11 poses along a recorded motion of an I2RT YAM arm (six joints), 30 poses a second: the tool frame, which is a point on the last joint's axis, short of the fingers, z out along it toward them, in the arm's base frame.
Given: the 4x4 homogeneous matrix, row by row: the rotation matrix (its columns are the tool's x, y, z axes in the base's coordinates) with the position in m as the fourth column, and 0 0 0 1 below. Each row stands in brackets.
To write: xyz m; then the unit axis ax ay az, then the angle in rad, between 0 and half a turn. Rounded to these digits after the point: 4 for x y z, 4 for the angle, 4 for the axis.
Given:
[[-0.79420 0.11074 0.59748 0.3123], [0.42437 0.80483 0.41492 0.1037], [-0.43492 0.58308 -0.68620 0.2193], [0 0 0 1]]
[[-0.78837 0.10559 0.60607 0.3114], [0.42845 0.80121 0.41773 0.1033], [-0.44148 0.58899 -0.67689 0.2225], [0 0 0 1]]
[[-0.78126 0.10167 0.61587 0.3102], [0.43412 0.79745 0.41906 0.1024], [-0.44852 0.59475 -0.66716 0.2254], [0 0 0 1]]
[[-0.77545 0.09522 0.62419 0.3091], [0.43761 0.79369 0.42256 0.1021], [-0.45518 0.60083 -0.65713 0.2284], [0 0 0 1]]
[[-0.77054 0.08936 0.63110 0.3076], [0.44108 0.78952 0.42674 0.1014], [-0.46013 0.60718 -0.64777 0.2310], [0 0 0 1]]
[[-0.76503 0.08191 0.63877 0.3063], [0.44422 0.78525 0.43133 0.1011], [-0.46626 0.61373 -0.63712 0.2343], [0 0 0 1]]
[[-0.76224 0.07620 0.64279 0.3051], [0.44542 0.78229 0.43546 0.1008], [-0.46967 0.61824 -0.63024 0.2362], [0 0 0 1]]
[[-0.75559 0.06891 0.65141 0.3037], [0.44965 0.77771 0.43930 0.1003], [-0.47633 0.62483 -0.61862 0.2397], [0 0 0 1]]
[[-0.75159 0.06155 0.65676 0.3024], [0.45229 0.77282 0.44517 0.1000], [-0.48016 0.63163 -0.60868 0.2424], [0 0 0 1]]
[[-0.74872 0.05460 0.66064 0.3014], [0.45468 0.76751 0.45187 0.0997], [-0.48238 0.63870 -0.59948 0.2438], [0 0 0 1]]
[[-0.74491 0.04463 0.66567 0.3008], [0.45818 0.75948 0.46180 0.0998], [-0.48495 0.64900 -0.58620 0.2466], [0 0 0 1]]
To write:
0.3123 0.1037 0.2193 0.1540 0.9454 0.2872 2.5640
0.3114 0.1033 0.2225 0.1544 0.9442 0.2910 2.5535
0.3102 0.1024 0.2254 0.1556 0.9429 0.2945 2.5419
0.3091 0.1021 0.2284 0.1555 0.9416 0.2987 2.5312
0.3076 0.1014 0.2310 0.1555 0.9402 0.3030 2.5225
0.3063 0.1011 0.2343 0.1550 0.9388 0.3078 2.5123
0.3051 0.1008 0.2362 0.1541 0.9378 0.3112 2.5066
0.3037 0.1003 0.2397 0.1540 0.9362 0.3161 2.4952
0.3024 0.1000 0.2424 0.1533 0.9345 0.3212 2.4877
0.3014 0.0997 0.2438 0.1525 0.9328 0.3265 2.4822
0.3008 0.0998 0.2466 0.1513 0.9302 0.3343 2.4748

